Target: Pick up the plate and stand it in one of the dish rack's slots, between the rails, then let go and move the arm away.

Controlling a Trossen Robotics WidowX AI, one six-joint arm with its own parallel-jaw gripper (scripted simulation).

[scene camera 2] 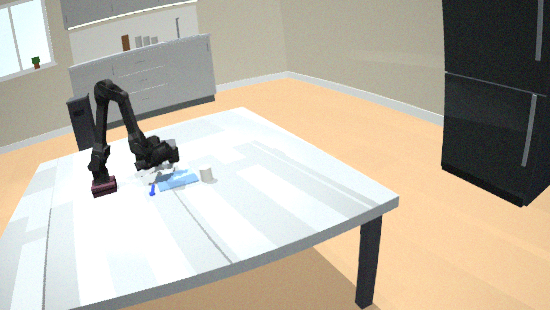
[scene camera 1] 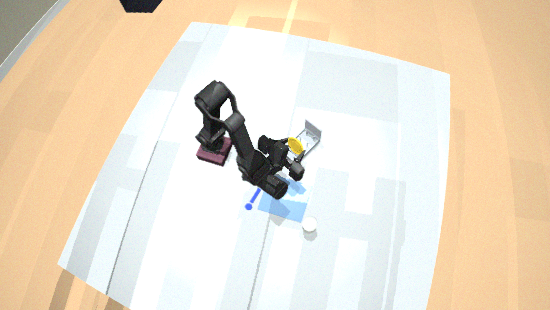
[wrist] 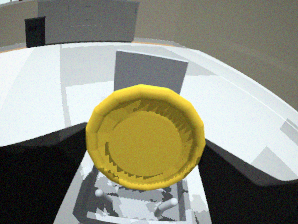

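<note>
My gripper [scene camera 1: 297,144], which the wrist view [wrist: 145,137] shows too, is holding a yellow plate [wrist: 143,137]. There is also a light blue mat [scene camera 1: 292,206] in the scene.
</note>
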